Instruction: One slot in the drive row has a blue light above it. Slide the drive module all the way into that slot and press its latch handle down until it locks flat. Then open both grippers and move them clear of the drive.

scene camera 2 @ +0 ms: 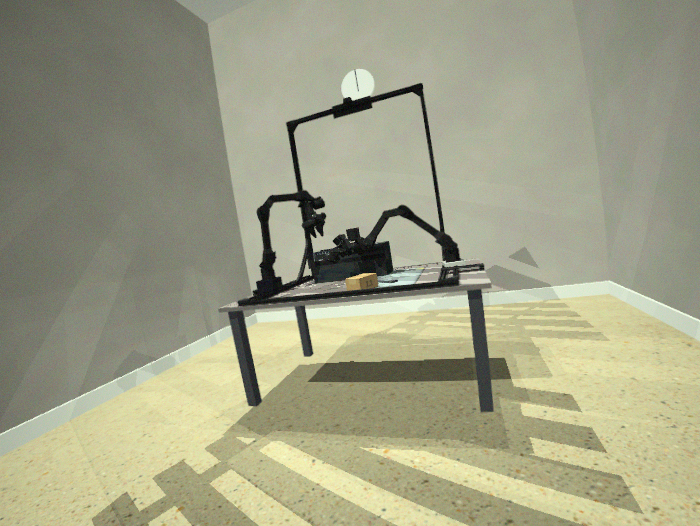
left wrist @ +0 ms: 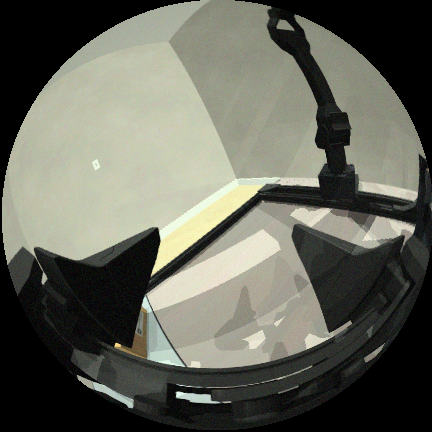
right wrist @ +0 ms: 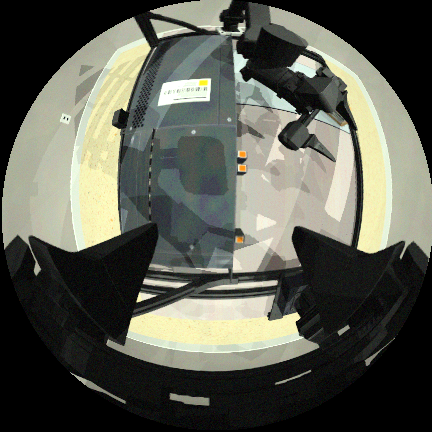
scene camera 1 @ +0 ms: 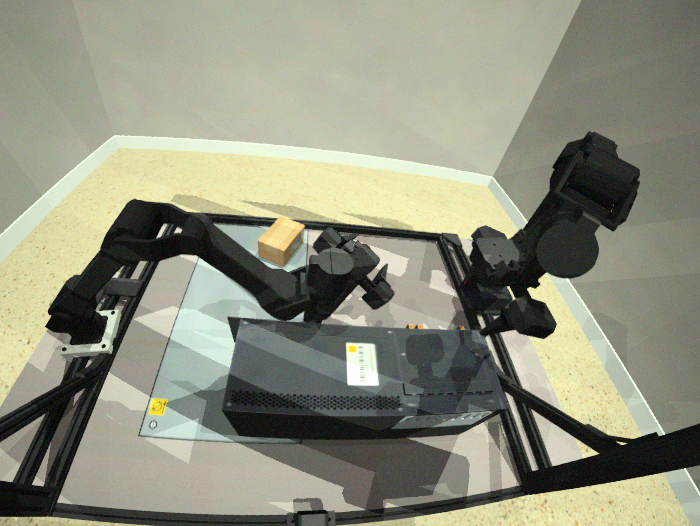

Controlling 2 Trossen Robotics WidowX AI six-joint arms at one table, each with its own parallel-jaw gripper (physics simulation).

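Places are measured from the left arm's base along level axes (x ahead, y down, z left), in metres.
Where they show: left gripper, between the fingertips: (scene camera 2: pixel 326 254) (left wrist: pixel 228 232) (right wrist: pixel 346 144) (scene camera 1: pixel 371 249); right gripper, between the fingertips: (scene camera 2: pixel 319 237) (right wrist: pixel 227 231) (scene camera 1: pixel 472 309); left arm's base, origin of its link: (scene camera 2: pixel 453 260) (right wrist: pixel 229 29) (scene camera 1: pixel 89 330); right arm's base, origin of its link: (scene camera 2: pixel 268 279) (left wrist: pixel 337 168) (right wrist: pixel 302 299) (scene camera 1: pixel 491 283).
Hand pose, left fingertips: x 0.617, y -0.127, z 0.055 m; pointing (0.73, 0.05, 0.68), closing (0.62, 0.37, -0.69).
Note:
Each offset is from my left fingertips to the top centre of the thing. Level surfaces: height alone.
The dark drive chassis @(dx -0.080, dy -0.010, dz -0.266 m) (scene camera 1: pixel 305 361) (scene camera 2: pixel 374 261) (right wrist: pixel 175 115) stands on the table with its lid up and a white label on top. Three small orange-tipped handles @(dx +0.027, dy -0.004, dz -0.207 m) (scene camera 1: pixel 419 326) (right wrist: pixel 242 168) stick out of its front side, two close together and one apart. I cannot tell which belongs to the drive module. The slots and the blue light are hidden under the lid. My left gripper (scene camera 1: pixel 374 257) (left wrist: pixel 228 232) is open and empty, beyond the chassis front. My right gripper (scene camera 1: pixel 478 308) (scene camera 2: pixel 318 233) (right wrist: pixel 227 231) is open and empty, above the chassis's right end in scene camera 1.
A wooden-coloured block @(dx -0.177, dy +0.104, dz +0.189 m) (scene camera 1: pixel 281 240) (scene camera 2: pixel 361 281) (left wrist: pixel 142 330) lies on the pale blue mat @(dy +0.164 m) (scene camera 1: pixel 192 350) near the far table edge. The left forearm reaches over the mat to the chassis's front. Dark rails (scene camera 1: pixel 362 227) border the table.

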